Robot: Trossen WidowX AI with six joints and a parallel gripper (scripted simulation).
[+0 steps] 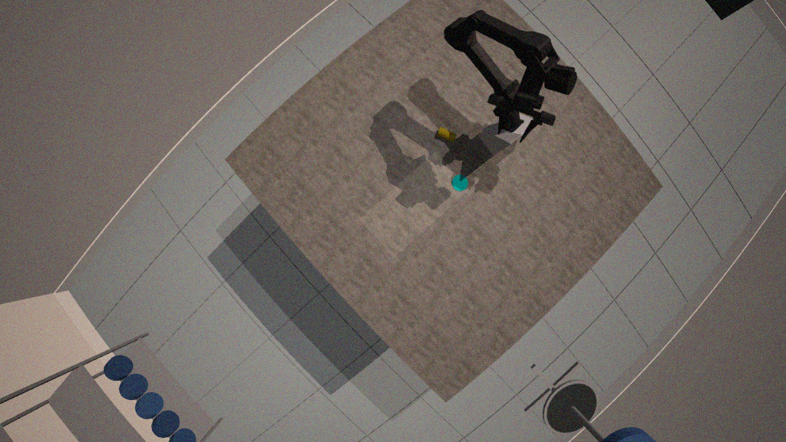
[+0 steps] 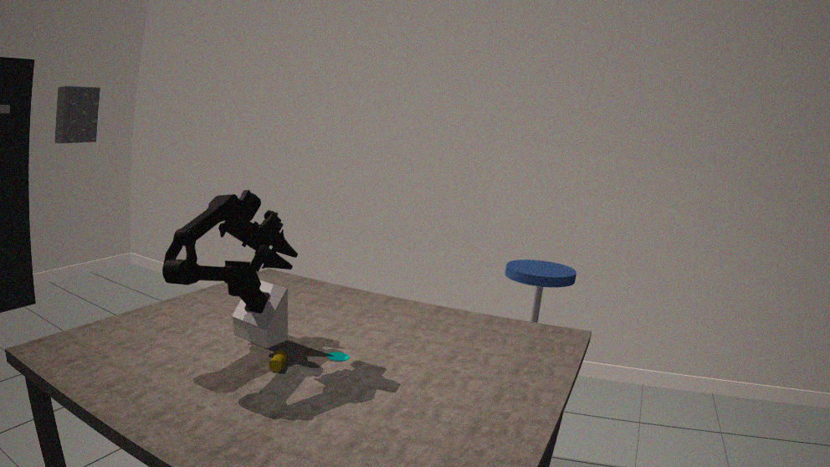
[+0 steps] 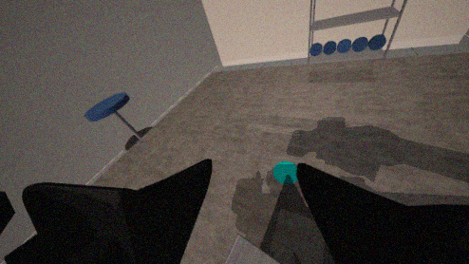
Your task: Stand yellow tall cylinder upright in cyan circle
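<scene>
My gripper tip is 22 cm above the yellow tall cylinder, 15 cm to the left of it and 5 cm short of it. From my gripper tip the other things lie so: cyan circle (24 cm below, 13 cm ahead, 1 cm to the left).
</scene>
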